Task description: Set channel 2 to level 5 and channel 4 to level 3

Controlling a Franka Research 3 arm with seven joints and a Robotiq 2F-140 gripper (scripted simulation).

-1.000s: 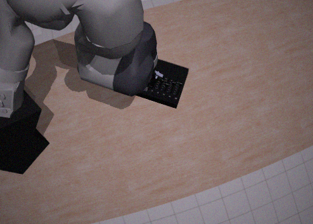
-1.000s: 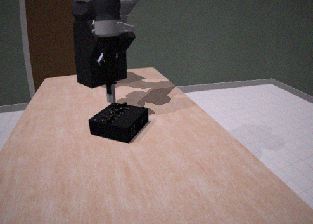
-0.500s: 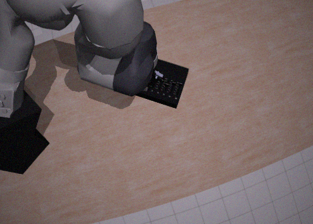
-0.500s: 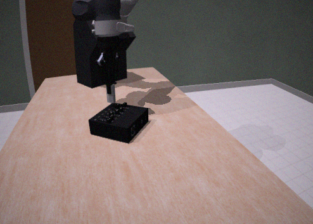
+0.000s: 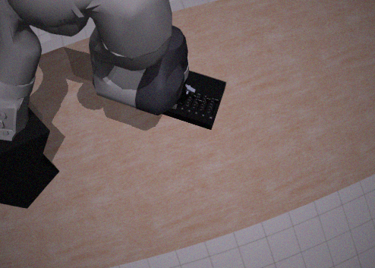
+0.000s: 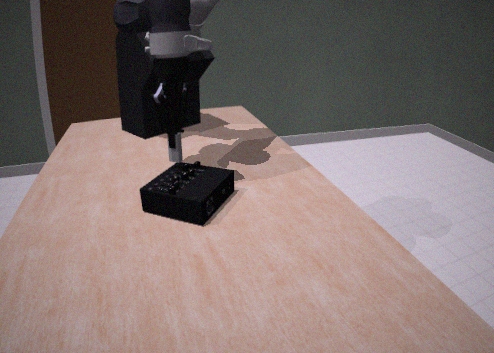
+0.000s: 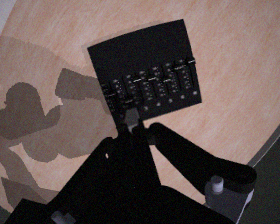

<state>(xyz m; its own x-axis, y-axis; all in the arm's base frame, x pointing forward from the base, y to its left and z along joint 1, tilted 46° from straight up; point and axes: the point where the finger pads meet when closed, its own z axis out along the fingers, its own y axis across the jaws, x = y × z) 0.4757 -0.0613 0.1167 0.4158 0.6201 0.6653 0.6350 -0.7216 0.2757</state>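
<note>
Now: hand 10 mm short of the fader cap, 50 mm to the right of it and 40 mm above it.
</note>
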